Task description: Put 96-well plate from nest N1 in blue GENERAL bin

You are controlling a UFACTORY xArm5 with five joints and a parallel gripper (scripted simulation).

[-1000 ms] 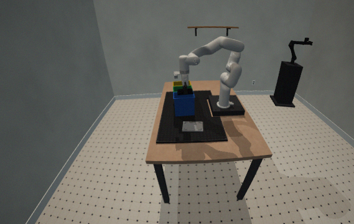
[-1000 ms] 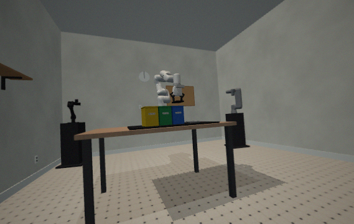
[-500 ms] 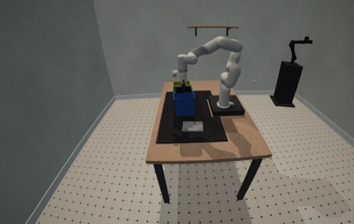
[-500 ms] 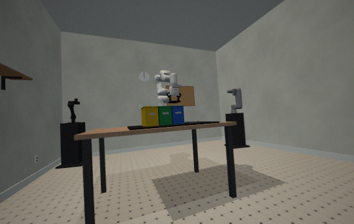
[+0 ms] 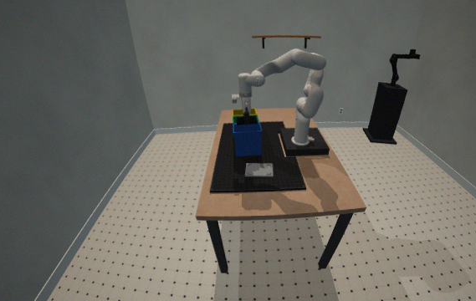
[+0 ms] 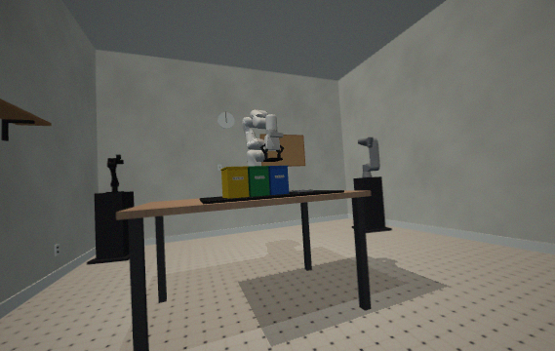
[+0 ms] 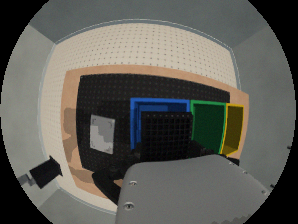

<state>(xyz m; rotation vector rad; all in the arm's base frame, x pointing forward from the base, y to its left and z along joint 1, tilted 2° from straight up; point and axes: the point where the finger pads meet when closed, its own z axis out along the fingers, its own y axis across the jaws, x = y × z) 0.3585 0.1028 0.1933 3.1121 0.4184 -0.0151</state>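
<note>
Now: the blue general bin 15 cm below my hand. From my hand the other things lie so: yellow bin (7 cm ahead, 25 cm to the right, 15 cm below); then 96-well plate (1 cm below); then green bin (3 cm ahead, 13 cm to the right, 15 cm below).
</note>
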